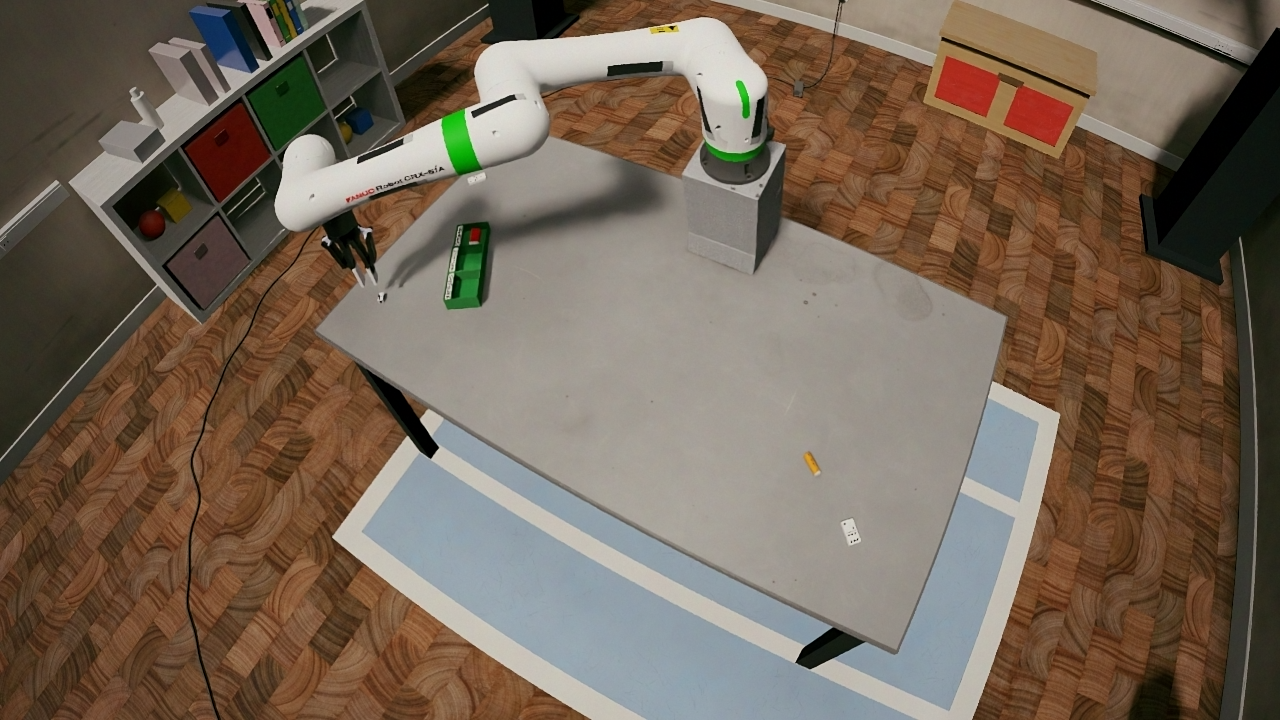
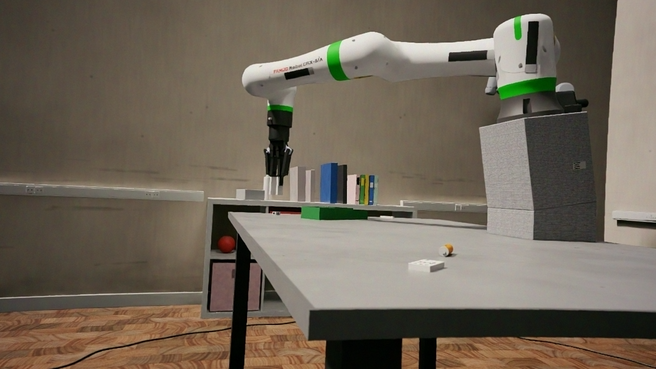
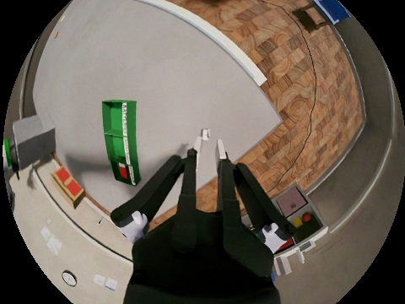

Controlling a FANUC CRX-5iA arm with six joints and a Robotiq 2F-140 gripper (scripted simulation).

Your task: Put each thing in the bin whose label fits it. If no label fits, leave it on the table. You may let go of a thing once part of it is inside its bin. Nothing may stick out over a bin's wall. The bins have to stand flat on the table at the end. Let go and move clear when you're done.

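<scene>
Right now the red piece is 25 cm behind my hand, 14 cm to the left of it and 9 cm below it. The rest, counted from my hand: orange cylinder: 108 cm to the left, 10 cm below, 1 cm behind.
</scene>
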